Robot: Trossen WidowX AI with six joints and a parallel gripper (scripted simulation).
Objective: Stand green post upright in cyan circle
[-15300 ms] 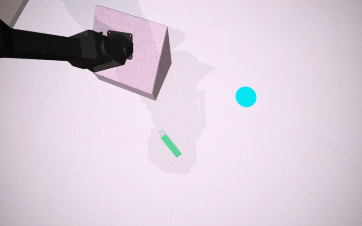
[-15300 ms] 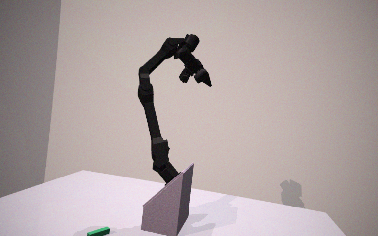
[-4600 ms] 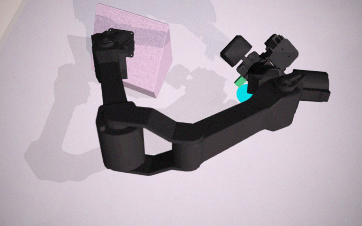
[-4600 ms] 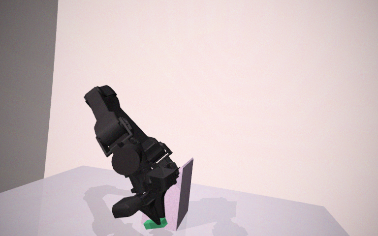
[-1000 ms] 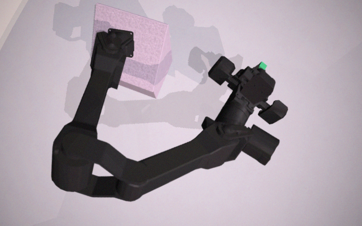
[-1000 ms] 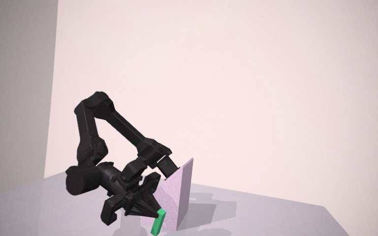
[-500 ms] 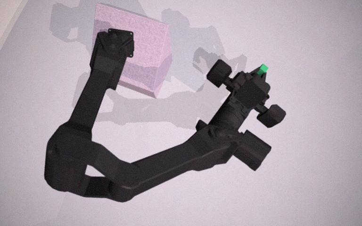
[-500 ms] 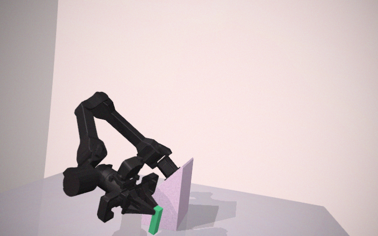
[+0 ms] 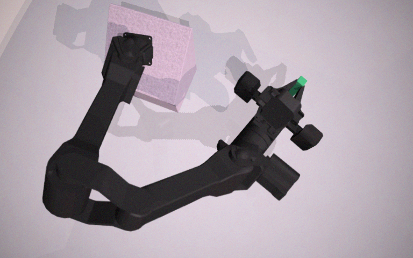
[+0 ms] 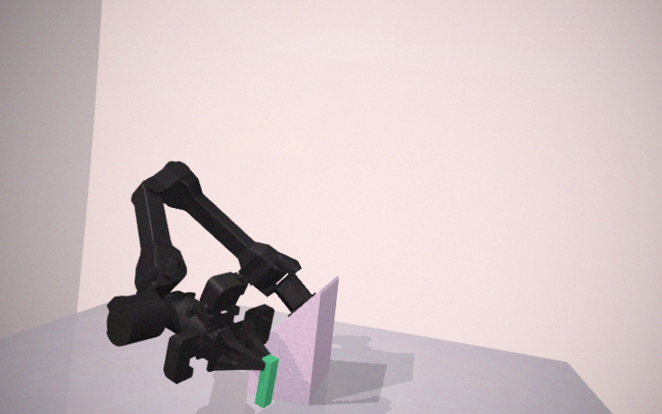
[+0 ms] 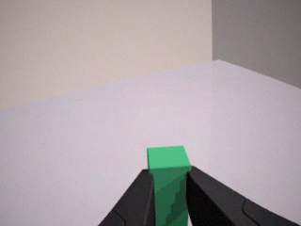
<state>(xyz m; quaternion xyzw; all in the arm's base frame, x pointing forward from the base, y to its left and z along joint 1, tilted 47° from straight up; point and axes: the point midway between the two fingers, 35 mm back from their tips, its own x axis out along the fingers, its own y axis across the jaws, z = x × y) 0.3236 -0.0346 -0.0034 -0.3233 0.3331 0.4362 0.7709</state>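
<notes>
My gripper tip is now 1 cm to the left of the cyan circle and 16 cm above it. Round my gripper tip: green post 2 cm below.
</notes>
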